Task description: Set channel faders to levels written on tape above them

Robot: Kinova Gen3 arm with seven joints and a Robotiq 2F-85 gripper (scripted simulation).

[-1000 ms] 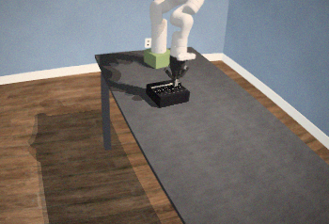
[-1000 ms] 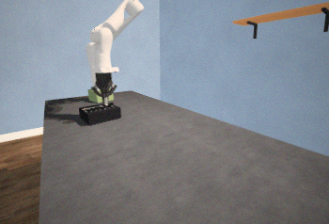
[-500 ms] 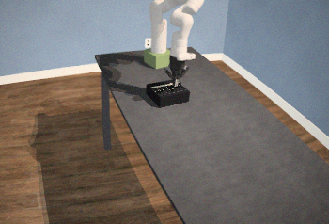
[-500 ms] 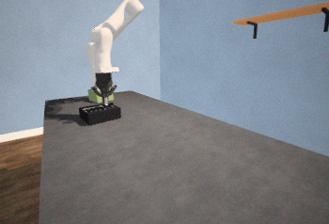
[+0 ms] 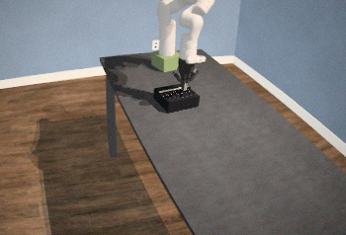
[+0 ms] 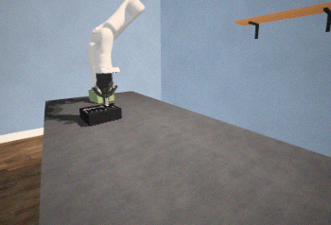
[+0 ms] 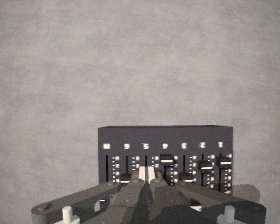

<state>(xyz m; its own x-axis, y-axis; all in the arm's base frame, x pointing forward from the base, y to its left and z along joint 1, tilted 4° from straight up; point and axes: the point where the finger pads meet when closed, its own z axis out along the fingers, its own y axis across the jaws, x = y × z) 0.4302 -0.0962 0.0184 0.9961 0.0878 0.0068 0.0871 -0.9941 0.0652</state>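
My gripper is now 30 mm past the master fader cap, 40 mm to the right of it and 30 mm above it.
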